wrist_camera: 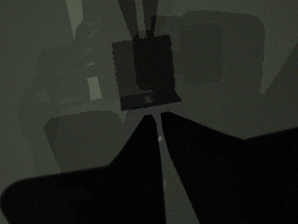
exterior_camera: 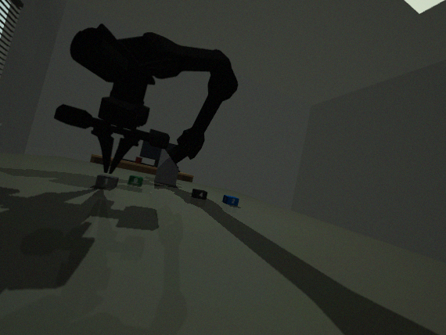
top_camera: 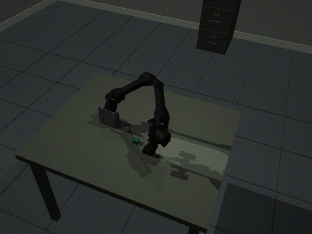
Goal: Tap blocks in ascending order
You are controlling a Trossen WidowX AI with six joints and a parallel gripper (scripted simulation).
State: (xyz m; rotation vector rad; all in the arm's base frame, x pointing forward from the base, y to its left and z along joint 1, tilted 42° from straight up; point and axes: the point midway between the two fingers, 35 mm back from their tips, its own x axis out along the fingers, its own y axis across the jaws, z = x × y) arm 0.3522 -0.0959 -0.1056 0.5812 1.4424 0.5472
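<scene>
The grey block marked 1 lies 1 cm behind my gripper tip and 2 cm below it. The rest, counted from my gripper tip: green block (13 cm behind, 5 cm to the left, 2 cm below); blue block marked 2 (6 cm behind, 29 cm to the left, 2 cm below); black block marked 4 (7 cm behind, 21 cm to the left, 2 cm below).
</scene>
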